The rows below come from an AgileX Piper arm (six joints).
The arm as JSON. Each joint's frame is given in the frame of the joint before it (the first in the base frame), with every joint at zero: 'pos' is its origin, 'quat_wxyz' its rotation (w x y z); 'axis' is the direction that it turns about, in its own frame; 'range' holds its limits. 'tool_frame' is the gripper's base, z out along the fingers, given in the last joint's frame.
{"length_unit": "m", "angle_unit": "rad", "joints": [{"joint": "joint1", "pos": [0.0, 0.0, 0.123], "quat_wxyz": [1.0, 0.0, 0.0, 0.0], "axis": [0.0, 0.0, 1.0], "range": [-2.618, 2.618]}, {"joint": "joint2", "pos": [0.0, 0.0, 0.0], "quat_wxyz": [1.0, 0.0, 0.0, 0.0], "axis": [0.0, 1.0, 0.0], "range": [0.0, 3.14]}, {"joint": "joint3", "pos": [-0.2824, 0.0, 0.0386], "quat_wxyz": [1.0, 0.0, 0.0, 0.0], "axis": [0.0, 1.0, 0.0], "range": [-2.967, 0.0]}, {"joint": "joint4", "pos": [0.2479, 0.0, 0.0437], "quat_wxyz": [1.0, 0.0, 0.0, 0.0], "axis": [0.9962, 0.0, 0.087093], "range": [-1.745, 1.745]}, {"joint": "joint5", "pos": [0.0, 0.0, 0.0], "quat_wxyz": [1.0, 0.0, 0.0, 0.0], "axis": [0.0, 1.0, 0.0], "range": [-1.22, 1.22]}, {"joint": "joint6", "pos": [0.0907, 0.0, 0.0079], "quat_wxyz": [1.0, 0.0, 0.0, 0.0], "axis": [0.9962, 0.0, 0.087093], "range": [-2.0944, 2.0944]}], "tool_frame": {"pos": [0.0, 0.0, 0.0], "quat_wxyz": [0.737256, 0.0, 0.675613, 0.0]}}
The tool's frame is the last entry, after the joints.
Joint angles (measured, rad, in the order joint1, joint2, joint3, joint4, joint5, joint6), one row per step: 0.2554, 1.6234, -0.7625, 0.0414, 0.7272, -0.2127; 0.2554, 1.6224, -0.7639, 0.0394, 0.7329, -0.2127; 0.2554, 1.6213, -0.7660, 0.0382, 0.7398, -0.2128; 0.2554, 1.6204, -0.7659, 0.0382, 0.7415, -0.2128; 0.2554, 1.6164, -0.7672, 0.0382, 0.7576, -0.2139; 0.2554, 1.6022, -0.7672, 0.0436, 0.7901, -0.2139; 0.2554, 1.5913, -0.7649, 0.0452, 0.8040, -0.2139; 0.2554, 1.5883, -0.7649, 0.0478, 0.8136, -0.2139; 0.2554, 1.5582, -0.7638, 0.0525, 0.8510, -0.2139; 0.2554, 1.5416, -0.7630, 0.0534, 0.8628, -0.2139; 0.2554, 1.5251, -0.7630, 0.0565, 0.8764, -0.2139
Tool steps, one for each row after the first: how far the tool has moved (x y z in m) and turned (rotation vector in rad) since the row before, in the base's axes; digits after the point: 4 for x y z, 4 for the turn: -0.0002, -0.0002, 0.0005, -0.0021, 0.0029, 0.0016; -0.0001, -0.0001, 0.0007, -0.0016, 0.0034, 0.0011; -0.0002, 0.0000, 0.0002, -0.0002, 0.0009, 0.0000; -0.0012, -0.0003, 0.0012, -0.0024, 0.0105, 0.0015; -0.0034, -0.0004, 0.0035, 0.0001, 0.0189, -0.0027; -0.0022, -0.0004, 0.0022, 0.0002, 0.0055, -0.0006; -0.0010, -0.0001, 0.0007, 0.0005, 0.0069, -0.0014; -0.0049, -0.0008, 0.0071, 0.0025, 0.0093, -0.0017; -0.0020, -0.0004, 0.0038, 0.0021, -0.0036, -0.0001; -0.0021, -0.0003, 0.0039, 0.0035, -0.0021, -0.0014
